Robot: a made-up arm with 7 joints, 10 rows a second.
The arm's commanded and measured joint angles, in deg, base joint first. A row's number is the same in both.
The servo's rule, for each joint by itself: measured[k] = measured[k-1] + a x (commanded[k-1-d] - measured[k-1]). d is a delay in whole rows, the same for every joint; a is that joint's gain. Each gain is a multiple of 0.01, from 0.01 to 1. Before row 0 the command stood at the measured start. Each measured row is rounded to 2 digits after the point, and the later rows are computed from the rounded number. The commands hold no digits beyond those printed.
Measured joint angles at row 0:
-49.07 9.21 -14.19 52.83 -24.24 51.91 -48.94
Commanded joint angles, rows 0 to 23:
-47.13 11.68 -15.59 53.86 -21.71 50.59 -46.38
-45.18 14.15 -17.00 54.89 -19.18 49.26 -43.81
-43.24 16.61 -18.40 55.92 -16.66 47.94 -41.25
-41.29 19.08 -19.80 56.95 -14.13 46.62 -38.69
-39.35 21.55 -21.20 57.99 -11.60 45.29 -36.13
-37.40 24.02 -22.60 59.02 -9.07 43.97 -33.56
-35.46 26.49 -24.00 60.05 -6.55 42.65 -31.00
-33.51 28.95 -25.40 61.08 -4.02 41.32 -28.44
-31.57 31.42 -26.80 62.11 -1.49 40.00 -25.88
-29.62 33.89 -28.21 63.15 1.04 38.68 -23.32
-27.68 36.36 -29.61 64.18 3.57 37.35 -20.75
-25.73 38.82 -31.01 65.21 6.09 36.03 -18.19
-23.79 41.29 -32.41 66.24 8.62 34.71 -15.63
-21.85 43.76 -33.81 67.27 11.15 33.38 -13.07
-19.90 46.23 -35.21 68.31 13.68 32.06 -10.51
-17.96 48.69 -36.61 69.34 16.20 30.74 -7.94
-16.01 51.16 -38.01 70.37 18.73 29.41 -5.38
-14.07 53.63 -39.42 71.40 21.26 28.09 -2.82
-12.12 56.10 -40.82 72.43 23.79 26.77 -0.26
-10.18 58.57 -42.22 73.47 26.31 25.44 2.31
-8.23 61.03 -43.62 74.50 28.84 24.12 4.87
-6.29 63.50 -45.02 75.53 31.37 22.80 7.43
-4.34 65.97 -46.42 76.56 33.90 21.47 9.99
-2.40 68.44 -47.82 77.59 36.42 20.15 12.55
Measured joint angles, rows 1 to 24:
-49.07 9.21 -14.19 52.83 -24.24 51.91 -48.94
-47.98 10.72 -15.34 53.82 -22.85 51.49 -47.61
-46.41 12.81 -16.70 54.85 -20.83 50.78 -45.63
-44.63 15.13 -18.09 55.88 -18.54 49.87 -43.35
-42.76 17.54 -19.49 56.91 -16.11 48.83 -40.93
-40.85 19.99 -20.89 57.95 -13.63 47.70 -38.43
-38.92 22.45 -22.29 58.98 -11.12 46.51 -35.90
-36.98 24.91 -23.69 60.01 -8.61 45.27 -33.35
-35.04 27.37 -25.09 61.04 -6.09 44.01 -30.80
-33.10 29.84 -26.49 62.07 -3.56 42.73 -28.24
-31.15 32.31 -27.90 63.11 -1.03 41.43 -25.68
-29.21 34.78 -29.30 64.14 1.50 40.12 -23.12
-27.26 37.24 -30.70 65.17 4.02 38.81 -20.56
-25.32 39.71 -32.10 66.20 6.55 37.50 -18.00
-23.38 42.18 -33.50 67.23 9.08 36.18 -15.44
-21.43 44.65 -34.90 68.27 11.61 34.86 -12.88
-19.49 47.11 -36.30 69.30 14.13 33.54 -10.31
-17.54 49.58 -37.70 70.33 16.66 32.22 -7.75
-15.60 52.05 -39.11 71.36 19.19 30.90 -5.19
-13.65 54.52 -40.51 72.39 21.72 29.58 -2.63
-11.71 56.99 -41.91 73.43 24.24 28.26 -0.06
-9.76 59.45 -43.31 74.46 26.77 26.94 2.50
-7.82 61.92 -44.71 75.49 29.30 25.62 5.06
-5.87 64.39 -46.11 76.52 31.83 24.29 7.62
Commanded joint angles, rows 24 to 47:
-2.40 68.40 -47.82 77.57 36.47 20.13 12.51
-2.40 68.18 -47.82 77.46 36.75 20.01 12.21
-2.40 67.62 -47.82 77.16 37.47 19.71 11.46
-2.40 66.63 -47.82 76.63 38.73 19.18 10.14
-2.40 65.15 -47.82 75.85 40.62 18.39 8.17
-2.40 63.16 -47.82 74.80 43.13 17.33 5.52
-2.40 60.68 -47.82 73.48 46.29 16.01 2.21
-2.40 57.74 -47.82 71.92 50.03 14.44 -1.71
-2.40 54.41 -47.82 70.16 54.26 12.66 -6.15
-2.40 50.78 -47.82 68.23 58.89 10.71 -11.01
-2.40 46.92 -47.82 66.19 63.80 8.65 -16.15
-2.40 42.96 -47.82 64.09 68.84 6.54 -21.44
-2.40 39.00 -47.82 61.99 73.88 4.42 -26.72
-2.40 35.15 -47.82 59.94 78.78 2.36 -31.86
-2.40 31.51 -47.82 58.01 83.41 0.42 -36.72
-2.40 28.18 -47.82 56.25 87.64 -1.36 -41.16
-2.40 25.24 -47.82 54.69 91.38 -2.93 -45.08
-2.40 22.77 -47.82 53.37 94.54 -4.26 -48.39
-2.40 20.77 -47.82 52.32 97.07 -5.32 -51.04
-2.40 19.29 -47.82 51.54 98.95 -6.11 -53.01
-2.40 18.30 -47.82 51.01 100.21 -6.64 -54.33
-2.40 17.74 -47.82 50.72 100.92 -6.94 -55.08
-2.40 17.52 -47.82 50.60 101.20 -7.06 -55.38
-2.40 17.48 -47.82 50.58 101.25 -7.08 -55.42
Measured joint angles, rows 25 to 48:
-3.93 66.86 -47.51 77.55 34.35 22.97 10.18
-3.07 67.80 -47.76 77.57 35.52 22.06 11.39
-2.69 68.03 -47.81 77.46 36.20 21.40 11.82
-2.53 67.78 -47.82 77.17 36.90 20.86 11.63
-2.46 67.08 -47.82 76.65 37.91 20.32 10.86
-2.43 65.90 -47.82 75.88 39.40 19.70 9.46
-2.41 64.23 -47.82 74.84 41.45 18.94 7.41
-2.40 62.06 -47.82 73.53 44.11 18.00 4.71
-2.40 59.42 -47.82 71.98 47.37 16.86 1.37
-2.40 56.36 -47.82 70.23 51.16 15.52 -2.54
-2.40 52.96 -47.82 68.31 55.41 13.98 -6.94
-2.40 49.28 -47.82 66.27 60.02 12.27 -11.73
-2.40 45.42 -47.82 64.18 64.87 10.44 -16.78
-2.40 41.50 -47.82 62.08 69.83 8.51 -21.95
-2.40 37.63 -47.82 60.03 74.75 6.54 -27.10
-2.40 33.90 -47.82 58.09 79.51 4.58 -32.10
-2.40 30.41 -47.82 56.32 83.98 2.68 -36.81
-2.40 27.26 -47.82 54.76 88.05 0.88 -41.11
-2.40 24.52 -47.82 53.43 91.62 -0.76 -44.90
-2.40 22.23 -47.82 52.36 94.62 -2.22 -48.09
-2.40 20.44 -47.82 51.57 97.00 -3.46 -50.65
-2.40 19.13 -47.82 51.03 98.77 -4.48 -52.56
-2.40 18.28 -47.82 50.73 99.95 -5.27 -53.87
-2.40 17.82 -47.82 50.61 100.64 -5.84 -54.66

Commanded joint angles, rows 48 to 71:
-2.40 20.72 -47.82 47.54 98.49 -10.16 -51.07
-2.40 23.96 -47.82 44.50 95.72 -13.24 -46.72
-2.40 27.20 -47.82 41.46 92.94 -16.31 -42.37
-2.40 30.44 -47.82 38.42 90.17 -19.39 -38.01
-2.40 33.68 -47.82 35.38 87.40 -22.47 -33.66
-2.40 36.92 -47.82 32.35 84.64 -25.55 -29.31
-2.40 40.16 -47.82 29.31 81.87 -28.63 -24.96
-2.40 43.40 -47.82 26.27 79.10 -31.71 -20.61
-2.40 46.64 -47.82 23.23 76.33 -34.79 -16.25
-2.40 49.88 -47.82 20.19 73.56 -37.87 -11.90
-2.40 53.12 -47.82 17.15 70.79 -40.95 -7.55
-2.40 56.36 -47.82 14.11 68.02 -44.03 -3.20
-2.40 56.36 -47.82 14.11 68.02 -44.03 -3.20
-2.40 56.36 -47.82 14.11 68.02 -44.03 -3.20
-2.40 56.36 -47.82 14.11 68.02 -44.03 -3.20
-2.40 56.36 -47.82 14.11 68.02 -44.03 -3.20
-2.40 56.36 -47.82 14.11 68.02 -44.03 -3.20
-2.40 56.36 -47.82 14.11 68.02 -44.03 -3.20
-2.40 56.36 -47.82 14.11 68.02 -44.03 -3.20
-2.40 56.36 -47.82 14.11 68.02 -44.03 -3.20
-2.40 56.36 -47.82 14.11 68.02 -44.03 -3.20
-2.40 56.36 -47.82 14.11 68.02 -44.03 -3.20
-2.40 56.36 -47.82 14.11 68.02 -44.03 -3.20
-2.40 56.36 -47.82 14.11 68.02 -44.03 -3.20
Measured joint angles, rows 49 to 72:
-2.40 17.61 -47.82 50.58 100.98 -6.24 -55.06
-2.40 19.51 -47.82 47.66 99.61 -7.49 -52.99
-2.40 22.22 -47.82 44.63 97.47 -9.33 -49.73
-2.40 25.26 -47.82 41.59 94.98 -11.56 -45.90
-2.40 28.42 -47.82 38.55 92.33 -14.07 -41.80
-2.40 31.63 -47.82 35.51 89.62 -16.76 -37.57
-2.40 34.86 -47.82 32.48 86.88 -19.57 -33.27
-2.40 38.09 -47.82 29.44 84.12 -22.47 -28.95
-2.40 41.33 -47.82 26.40 81.36 -25.43 -24.61
-2.40 44.57 -47.82 23.36 78.59 -28.43 -20.26
-2.40 47.81 -47.82 20.32 75.82 -31.45 -15.91
-2.40 51.05 -47.82 17.28 73.05 -34.49 -11.56
-2.40 54.29 -47.82 14.24 70.28 -37.54 -7.21
-2.40 55.55 -47.82 14.12 69.04 -39.62 -5.12
-2.40 56.04 -47.82 14.11 68.48 -41.03 -4.12
-2.40 56.24 -47.82 14.11 68.23 -41.99 -3.64
-2.40 56.31 -47.82 14.11 68.11 -42.64 -3.41
-2.40 56.34 -47.82 14.11 68.06 -43.08 -3.30
-2.40 56.35 -47.82 14.11 68.04 -43.38 -3.25
-2.40 56.36 -47.82 14.11 68.03 -43.59 -3.22
-2.40 56.36 -47.82 14.11 68.02 -43.73 -3.21
-2.40 56.36 -47.82 14.11 68.02 -43.83 -3.20
-2.40 56.36 -47.82 14.11 68.02 -43.89 -3.20
-2.40 56.36 -47.82 14.11 68.02 -43.93 -3.20

